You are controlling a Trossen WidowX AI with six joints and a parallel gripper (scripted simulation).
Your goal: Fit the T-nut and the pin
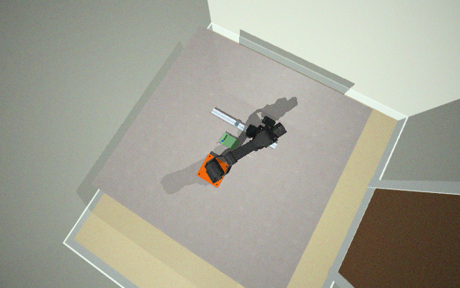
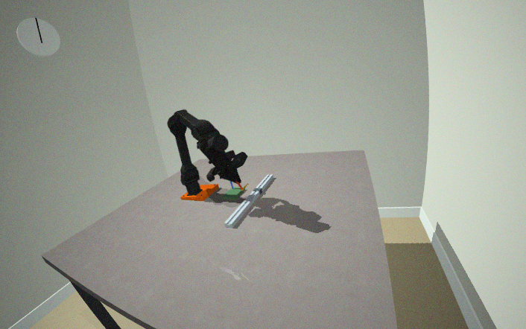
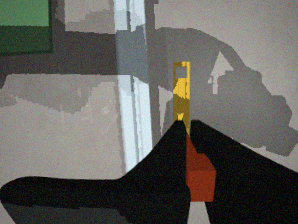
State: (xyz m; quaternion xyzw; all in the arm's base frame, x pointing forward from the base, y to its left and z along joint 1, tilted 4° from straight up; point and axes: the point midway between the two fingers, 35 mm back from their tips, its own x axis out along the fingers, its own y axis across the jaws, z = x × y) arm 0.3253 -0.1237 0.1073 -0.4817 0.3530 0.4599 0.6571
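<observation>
My gripper tip is now 10 mm to the right of the brass T-nut. From my gripper tip the other things lie so: blue pin 130 mm behind, 170 mm to the left, 90 mm below; green tray 120 mm behind, 150 mm to the left, 110 mm below; aluminum rail 10 mm ahead, 120 mm to the left, 100 mm below.
</observation>
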